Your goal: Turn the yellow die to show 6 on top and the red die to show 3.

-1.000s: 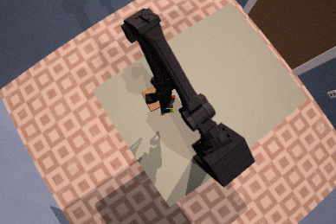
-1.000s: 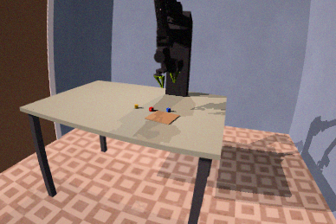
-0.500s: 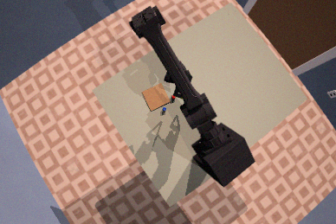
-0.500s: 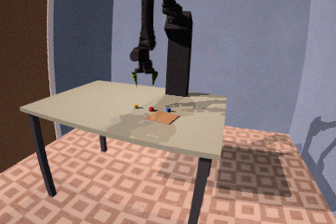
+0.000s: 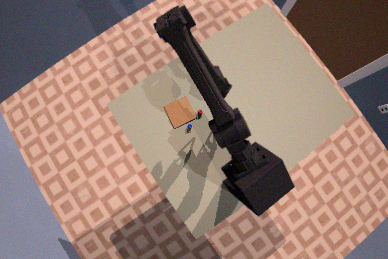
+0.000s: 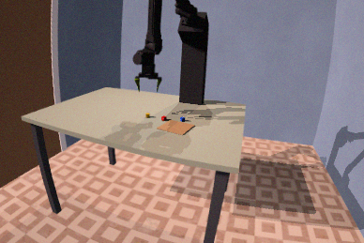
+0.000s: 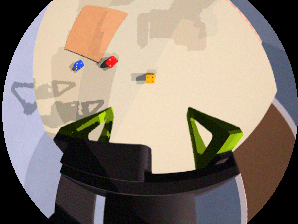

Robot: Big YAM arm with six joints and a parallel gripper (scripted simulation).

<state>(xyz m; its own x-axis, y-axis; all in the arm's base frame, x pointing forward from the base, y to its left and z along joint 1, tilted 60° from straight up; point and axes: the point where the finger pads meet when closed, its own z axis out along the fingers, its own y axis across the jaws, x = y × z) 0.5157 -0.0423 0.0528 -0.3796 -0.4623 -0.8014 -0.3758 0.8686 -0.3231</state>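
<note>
Now: hand 140 mm above the yellow die. Round my hand: red die: 140 mm below, 90 mm to the left, 30 mm behind; then blue die: 170 mm to the left, 140 mm below, 90 mm behind; then orange mat: 200 mm to the left, 150 mm below.
</note>
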